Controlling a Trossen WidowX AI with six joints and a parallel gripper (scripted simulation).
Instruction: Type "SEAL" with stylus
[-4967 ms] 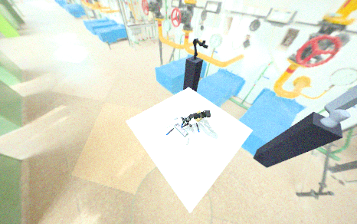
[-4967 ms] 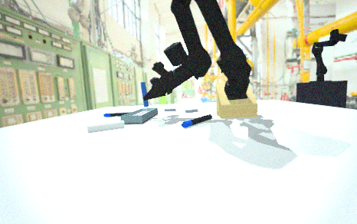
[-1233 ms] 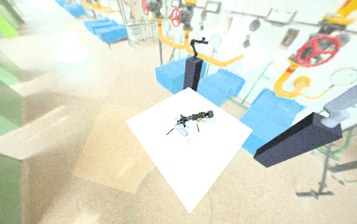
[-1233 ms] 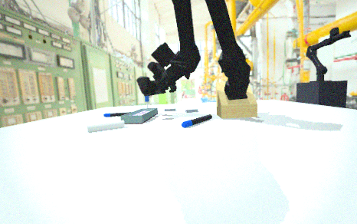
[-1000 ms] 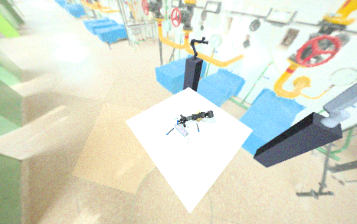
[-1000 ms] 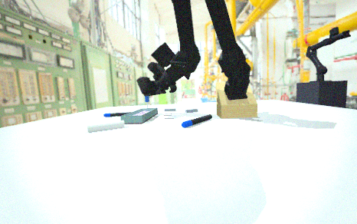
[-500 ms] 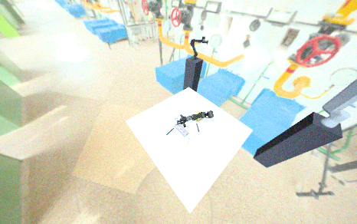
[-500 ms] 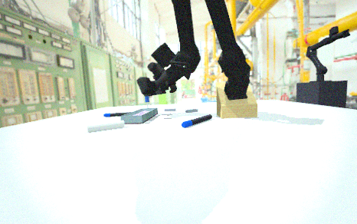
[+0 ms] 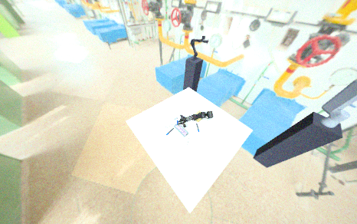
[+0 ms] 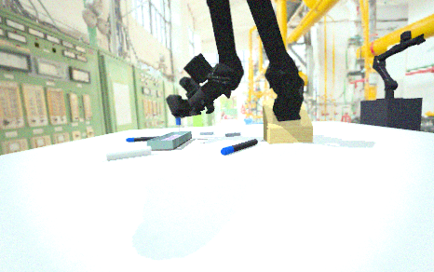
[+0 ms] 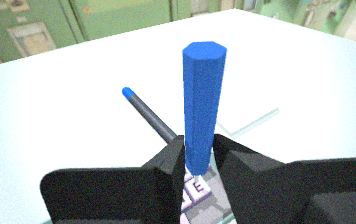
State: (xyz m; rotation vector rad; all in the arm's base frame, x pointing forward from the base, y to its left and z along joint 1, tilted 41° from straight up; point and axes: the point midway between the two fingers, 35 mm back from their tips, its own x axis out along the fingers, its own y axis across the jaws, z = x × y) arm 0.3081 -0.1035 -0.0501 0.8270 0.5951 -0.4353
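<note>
My gripper tip is 2 cm past the S key, 7 cm to the right of it and 7 cm above it. Also, from my gripper tip: white cylinder: 7 cm ahead, 25 cm to the left, 7 cm below; then blue stylus: 2 cm below; then grey piece: 19 cm behind, 3 cm to the right, 8 cm below.
</note>
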